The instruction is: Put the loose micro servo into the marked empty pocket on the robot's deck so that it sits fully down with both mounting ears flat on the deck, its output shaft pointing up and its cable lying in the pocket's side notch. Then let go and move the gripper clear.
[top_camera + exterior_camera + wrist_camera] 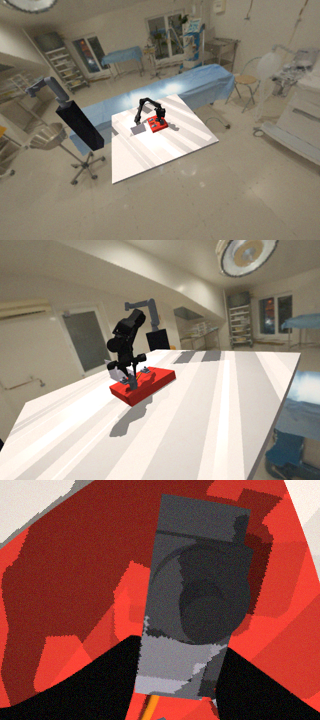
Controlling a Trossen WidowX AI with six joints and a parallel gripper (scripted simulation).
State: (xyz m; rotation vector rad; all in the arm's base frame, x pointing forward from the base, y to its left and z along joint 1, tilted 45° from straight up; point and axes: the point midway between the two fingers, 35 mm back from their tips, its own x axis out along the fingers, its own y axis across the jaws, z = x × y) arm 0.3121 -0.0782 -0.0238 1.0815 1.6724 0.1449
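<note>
Now: gripper tip 7 cm to the right of the red robot deck and 7 cm above it.
</note>
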